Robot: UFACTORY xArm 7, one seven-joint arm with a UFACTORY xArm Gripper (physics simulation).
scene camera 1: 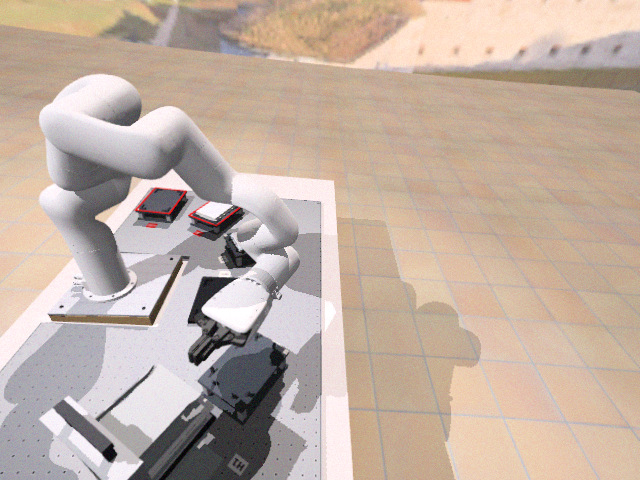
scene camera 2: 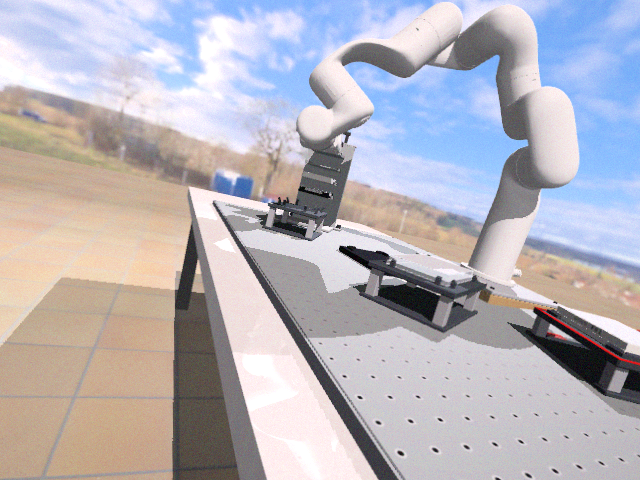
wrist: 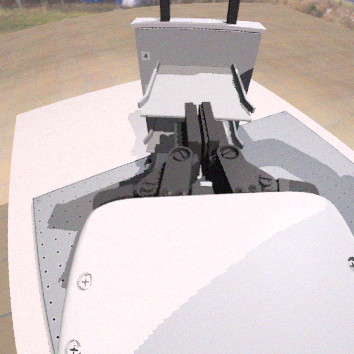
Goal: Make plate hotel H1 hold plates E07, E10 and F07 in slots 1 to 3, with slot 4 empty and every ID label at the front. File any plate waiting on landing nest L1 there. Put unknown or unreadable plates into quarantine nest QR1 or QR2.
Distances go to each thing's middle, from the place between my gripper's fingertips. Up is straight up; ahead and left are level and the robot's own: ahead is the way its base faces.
My hand is 5 cm past the rack slot [scene camera 1: 141, 416], 7 cm to the left of it and 1 cm above it.
